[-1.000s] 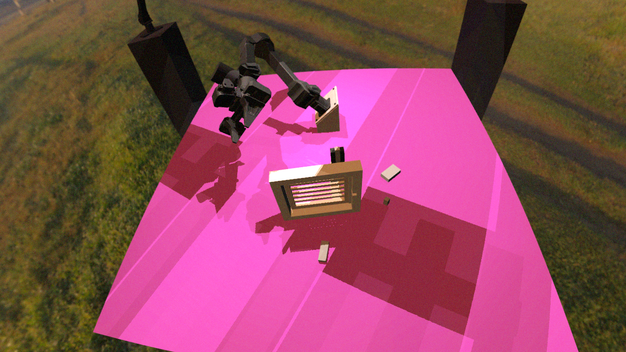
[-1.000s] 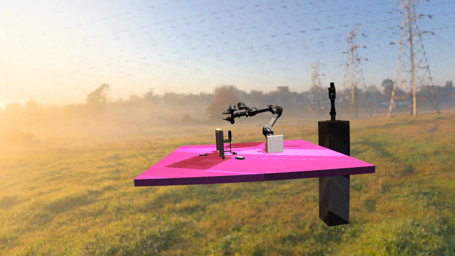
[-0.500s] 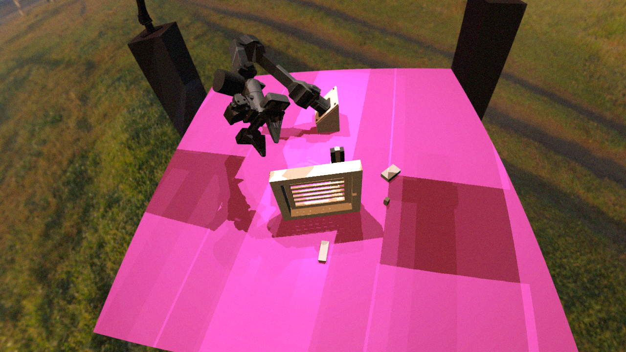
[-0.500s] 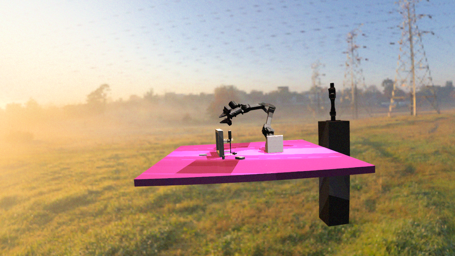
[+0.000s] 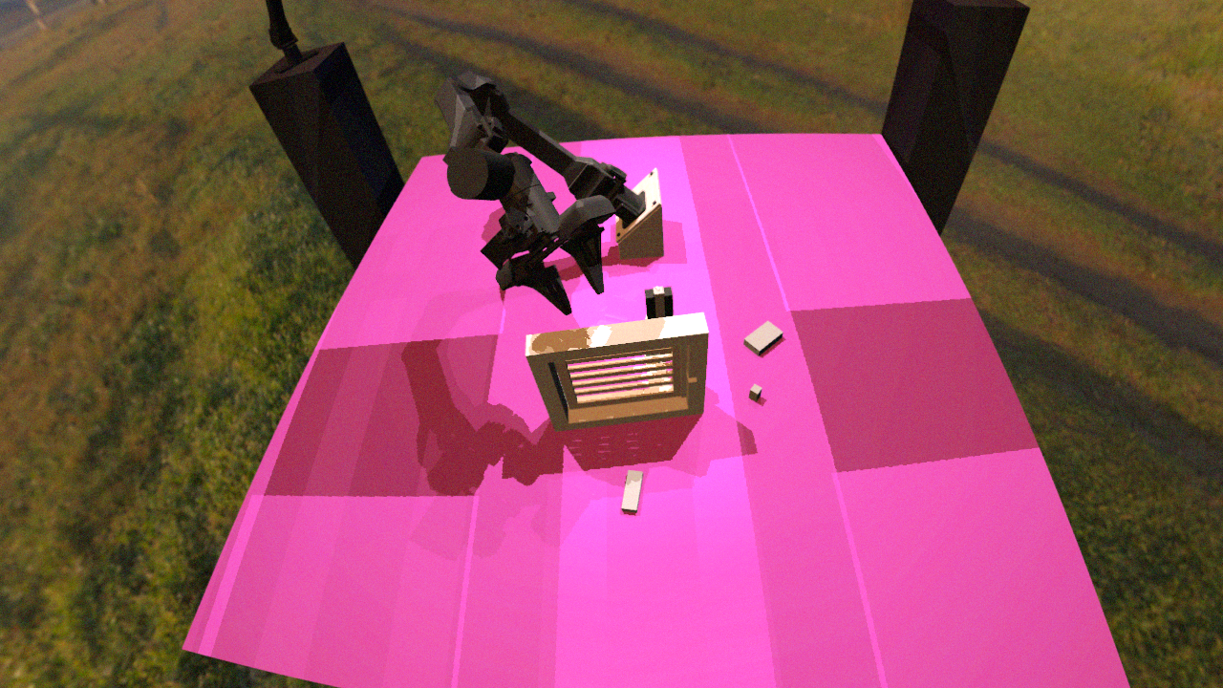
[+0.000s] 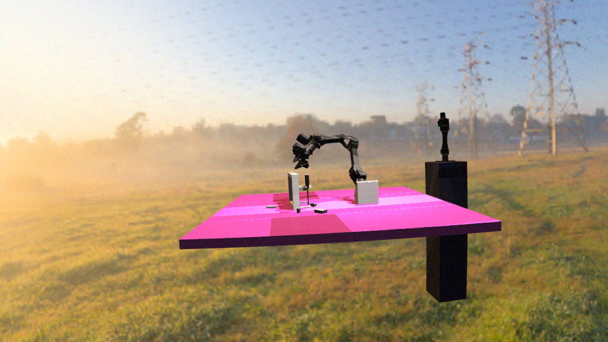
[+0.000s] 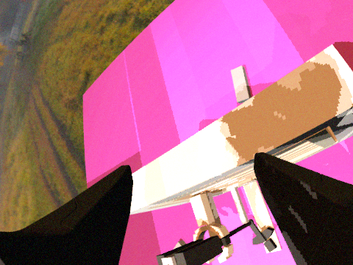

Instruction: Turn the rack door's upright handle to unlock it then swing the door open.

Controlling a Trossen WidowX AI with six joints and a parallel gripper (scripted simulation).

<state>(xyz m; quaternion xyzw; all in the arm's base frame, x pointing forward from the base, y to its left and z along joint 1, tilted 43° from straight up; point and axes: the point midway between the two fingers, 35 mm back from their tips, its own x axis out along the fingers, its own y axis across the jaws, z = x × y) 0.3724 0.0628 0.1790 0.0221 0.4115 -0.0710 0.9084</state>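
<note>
My gripper tip is 120 mm above the dark upright handle, 90 mm to the right of it and 70 mm past it.
</note>
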